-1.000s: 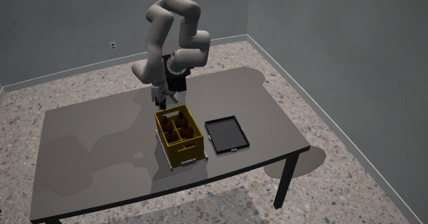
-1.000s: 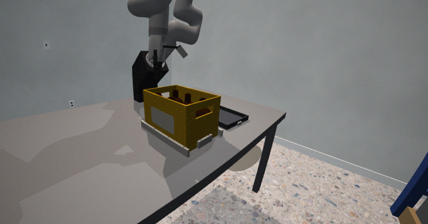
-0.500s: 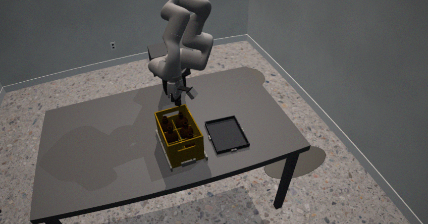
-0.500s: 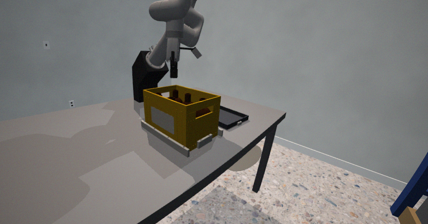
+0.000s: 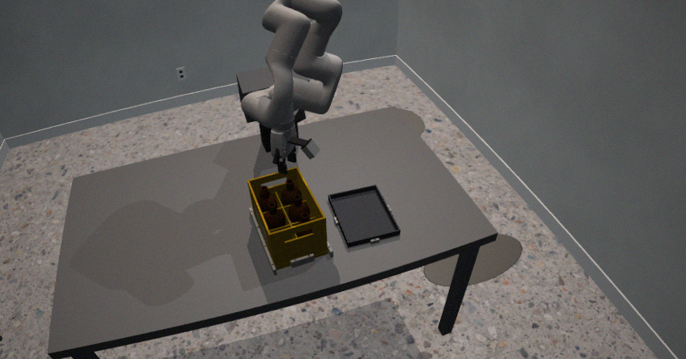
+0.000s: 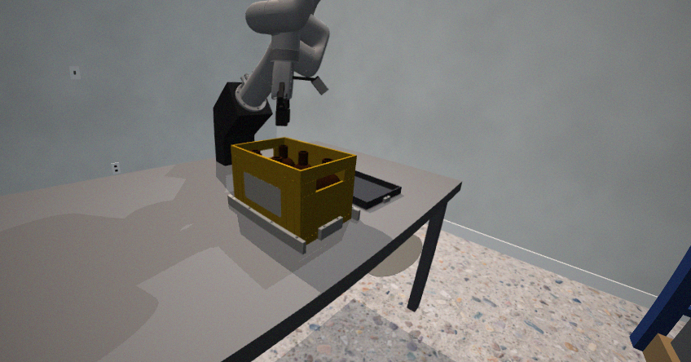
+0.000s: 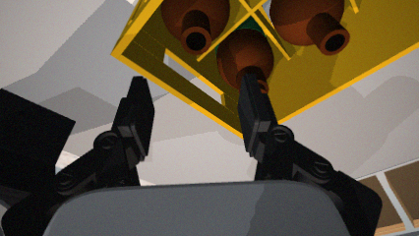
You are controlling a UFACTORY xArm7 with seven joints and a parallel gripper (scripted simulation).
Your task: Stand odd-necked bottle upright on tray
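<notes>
Right now my hand is 70 mm short of the yellow crate, 60 mm to the left of it and 160 mm above it. From my hand the other things lie so: black tray: 160 mm ahead, 200 mm to the left, 230 mm below.
</notes>
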